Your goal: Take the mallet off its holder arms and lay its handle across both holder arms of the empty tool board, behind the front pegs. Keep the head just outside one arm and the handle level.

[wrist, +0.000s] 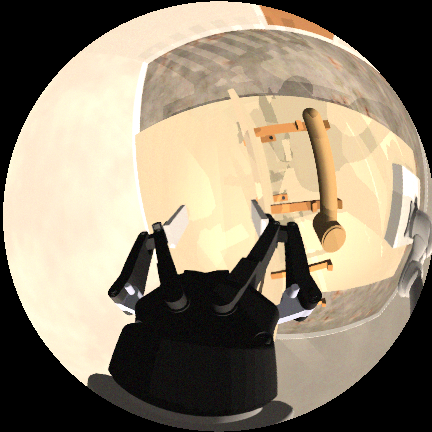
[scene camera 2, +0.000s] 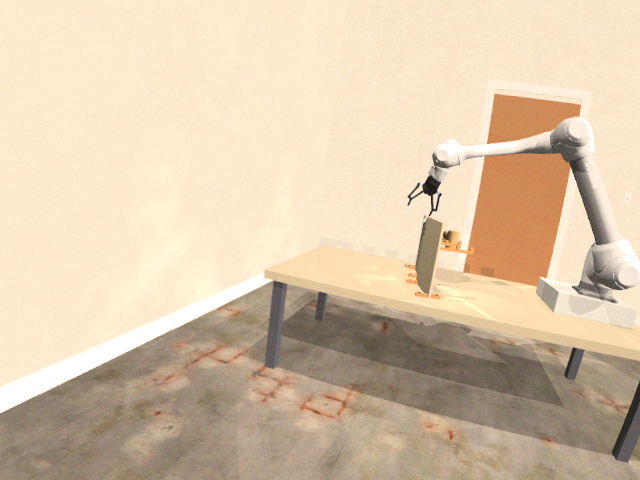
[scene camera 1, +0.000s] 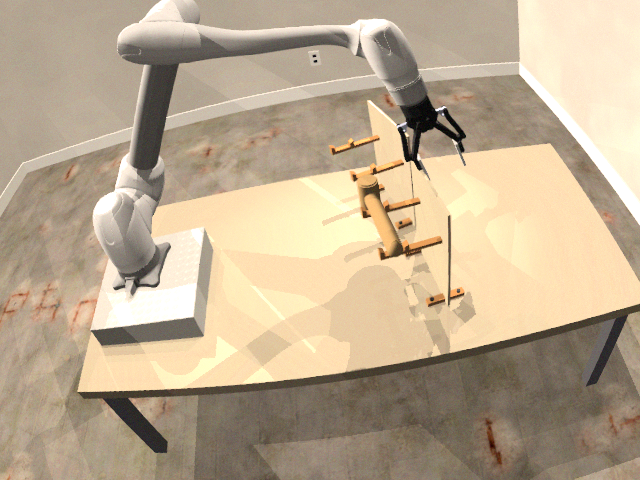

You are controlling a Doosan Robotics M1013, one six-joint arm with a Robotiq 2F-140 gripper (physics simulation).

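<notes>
The brown wooden mallet [scene camera 1: 383, 219] [wrist: 326, 165] lies with its handle across the two orange holder arms [scene camera 1: 428, 242] [scene camera 1: 408, 203] of the nearer tool board [scene camera 1: 434, 232] [scene camera 2: 429, 258]. Its head [scene camera 1: 368, 189] [scene camera 2: 452, 237] [wrist: 332, 237] is just outside the arm on the empty board's side. The empty tool board [scene camera 1: 385, 135] stands farther back in scene camera 1, with two bare holder arms [scene camera 1: 390, 166] [scene camera 1: 364, 144], each with a small peg. My gripper [scene camera 1: 442, 161] [scene camera 2: 420, 207] [wrist: 217, 210] is open and empty, above the boards' top edges and apart from the mallet.
Both boards stand upright on the wooden table [scene camera 1: 289, 227] [scene camera 2: 336, 268], on small orange feet [scene camera 1: 435, 299]. The robot's white base block [scene camera 1: 155, 310] [scene camera 2: 560, 304] is at the other end of the table. The nearer board's top edge is close below my fingers.
</notes>
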